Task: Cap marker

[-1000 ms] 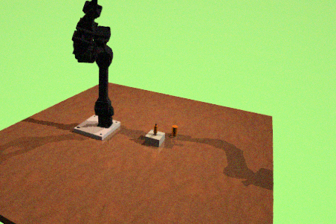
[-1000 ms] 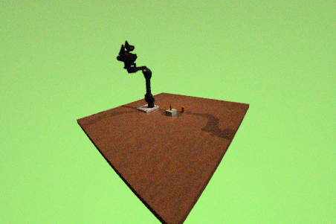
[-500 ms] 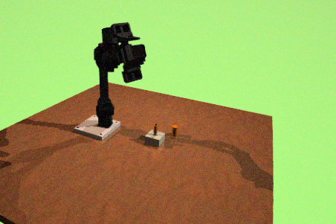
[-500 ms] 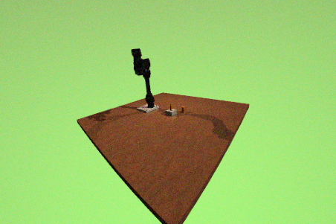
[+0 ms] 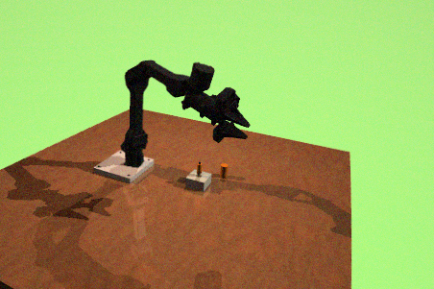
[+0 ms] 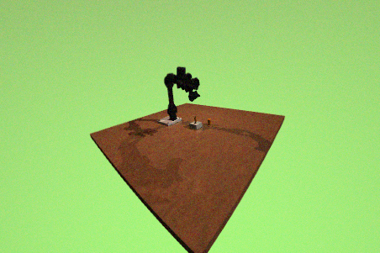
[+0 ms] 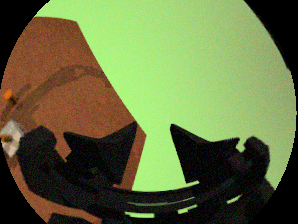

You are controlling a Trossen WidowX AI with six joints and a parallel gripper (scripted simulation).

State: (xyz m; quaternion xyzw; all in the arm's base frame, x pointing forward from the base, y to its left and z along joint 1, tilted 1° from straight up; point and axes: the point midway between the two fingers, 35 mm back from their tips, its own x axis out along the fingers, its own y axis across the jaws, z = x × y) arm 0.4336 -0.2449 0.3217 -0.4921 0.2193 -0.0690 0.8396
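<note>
The orange cap is 10 cm behind my gripper tip, 32 cm to the left of it and 31 cm below it. Also, from my gripper tip: white holder block: 18 cm behind, 22 cm to the left, 31 cm below.
</note>
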